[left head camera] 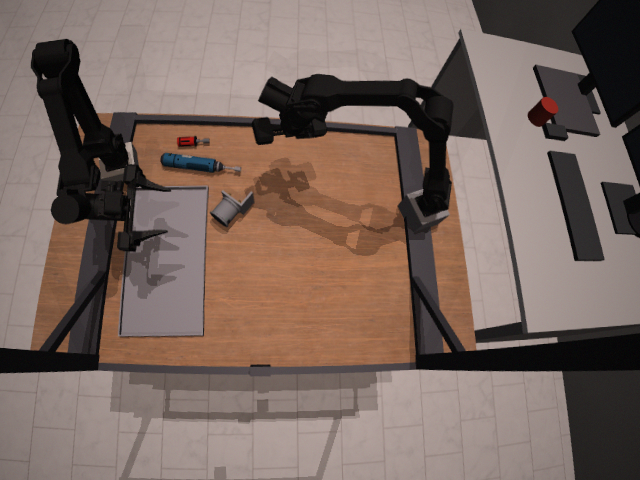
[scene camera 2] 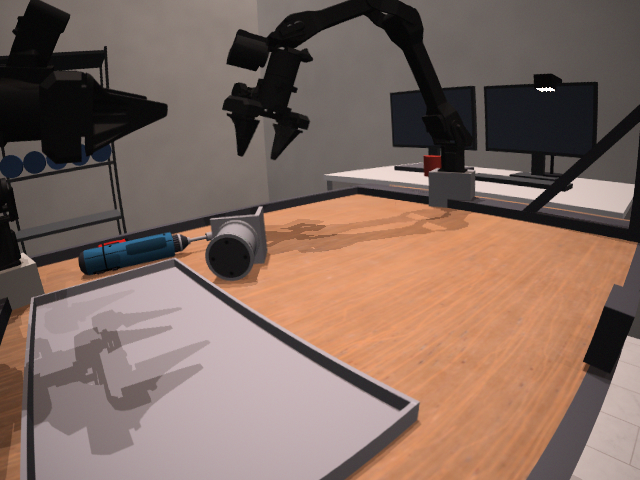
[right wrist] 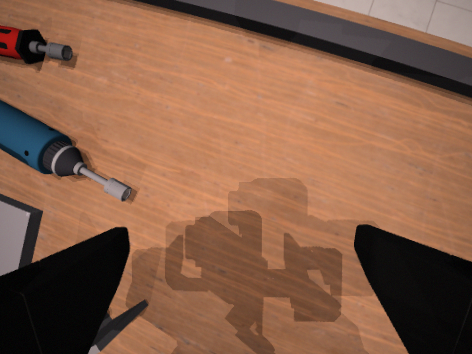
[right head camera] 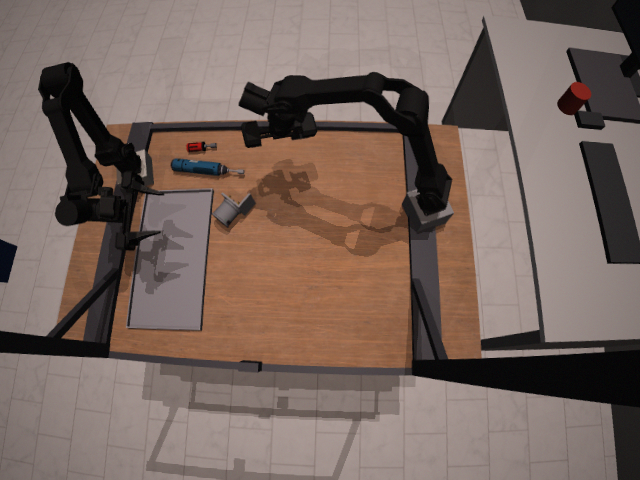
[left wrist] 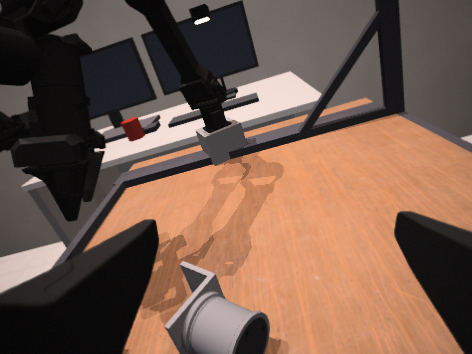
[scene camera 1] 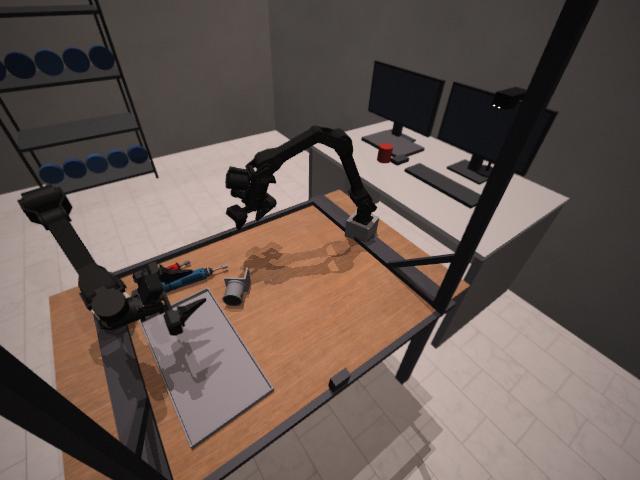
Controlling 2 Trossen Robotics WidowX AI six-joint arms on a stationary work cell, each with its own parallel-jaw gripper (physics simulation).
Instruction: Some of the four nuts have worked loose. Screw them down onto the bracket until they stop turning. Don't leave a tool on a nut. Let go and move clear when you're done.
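Frame: origin at the left arm's base, x ahead, y left, z up, level; centimetres.
Where they show: left gripper, fingertip midpoint: [left head camera: 169,210] [scene camera 2: 155,105] [right head camera: 161,213] [left wrist: 275,226] [scene camera 1: 199,284]; right gripper, fingertip midpoint: [left head camera: 280,139] [scene camera 2: 257,157] [right wrist: 243,237] [right head camera: 275,141] [left wrist: 81,210] [scene camera 1: 247,224]; left arm's base at its link origin: [left head camera: 116,159] [right head camera: 130,166]; right arm's base at its link origin: [left head camera: 428,204] [scene camera 2: 453,170] [right head camera: 430,202] [left wrist: 217,126] [scene camera 1: 363,218].
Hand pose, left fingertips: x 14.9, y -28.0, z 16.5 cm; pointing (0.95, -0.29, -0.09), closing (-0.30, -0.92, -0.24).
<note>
Things, the pixels of their top centre, and the offset from my left fingertips.
- grey bracket at its top centre: [left wrist: 210,308] [scene camera 2: 231,223] [left head camera: 226,204] [right head camera: 225,206] [scene camera 1: 233,284] dx +12.6, dy +5.0, dz -15.1 cm
- blue power driver at its top centre: [right wrist: 3,134] [scene camera 2: 146,237] [left head camera: 199,160] [right head camera: 204,164] [scene camera 1: 191,273] dx +8.4, dy +21.9, dz -17.7 cm
- red nut driver at its top centre: [right wrist: 13,39] [scene camera 2: 122,239] [left head camera: 192,138] [right head camera: 200,144] [scene camera 1: 175,264] dx +7.7, dy +30.8, dz -18.8 cm
- shallow grey tray at its top centre: [scene camera 2: 141,338] [left head camera: 164,256] [right head camera: 169,255] [scene camera 1: 200,351] dx -7.0, dy -2.9, dz -20.1 cm
The grey bracket [left head camera: 225,210] [right head camera: 225,212] [scene camera 1: 234,291] [scene camera 2: 239,230] [left wrist: 217,320] lies with its round barrel on the table. Its nuts are tiny in the head views; how far down they sit cannot be told. The blue power driver [left head camera: 188,162] [right head camera: 196,166] [scene camera 2: 129,253] [right wrist: 30,139] and the red nut driver [left head camera: 186,141] [right head camera: 195,146] [right wrist: 10,42] lie behind it, their sockets off the bracket. My left gripper [left head camera: 168,210] [right head camera: 161,212] [left wrist: 275,226] is open and empty above the tray. My right gripper [scene camera 2: 257,156] [right wrist: 243,237] is open and empty, high near the rear edge.
A shallow grey tray [left head camera: 175,310] [right head camera: 170,310] [scene camera 1: 227,397] [scene camera 2: 258,413] lies left of the bracket. A dark frame [left head camera: 423,279] borders the table. A white desk [left head camera: 547,294] [scene camera 1: 522,211] with monitors and a red cup [left head camera: 542,111] [scene camera 1: 385,153] stands to the right.
</note>
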